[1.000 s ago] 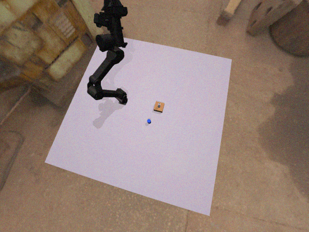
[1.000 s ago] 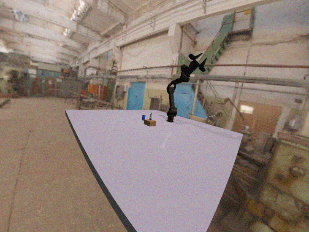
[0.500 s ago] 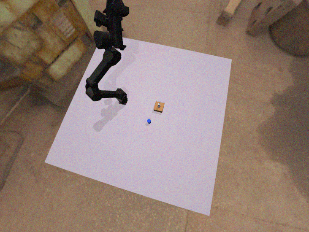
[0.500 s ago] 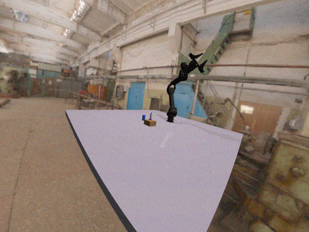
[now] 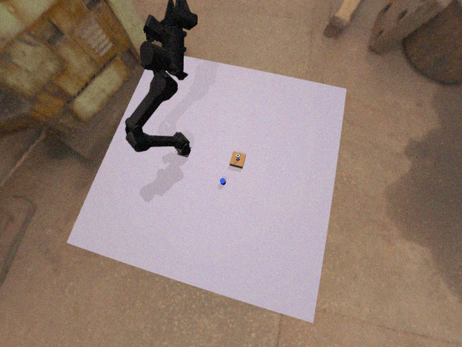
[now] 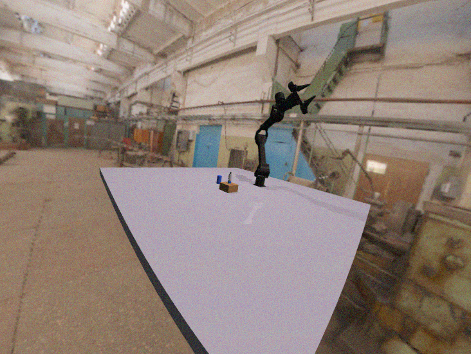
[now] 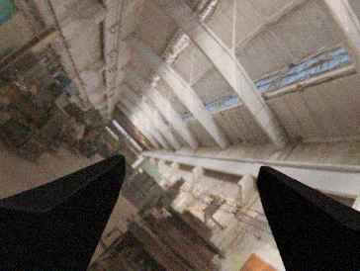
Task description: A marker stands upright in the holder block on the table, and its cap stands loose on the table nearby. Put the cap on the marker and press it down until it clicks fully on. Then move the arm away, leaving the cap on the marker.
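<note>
Right now the blue cap is 21 cm ahead of my gripper tip, 40 cm to the right of it and 58 cm below it. The rest, counted from my gripper tip: holder block (26 cm ahead, 26 cm to the right, 58 cm below).
</note>
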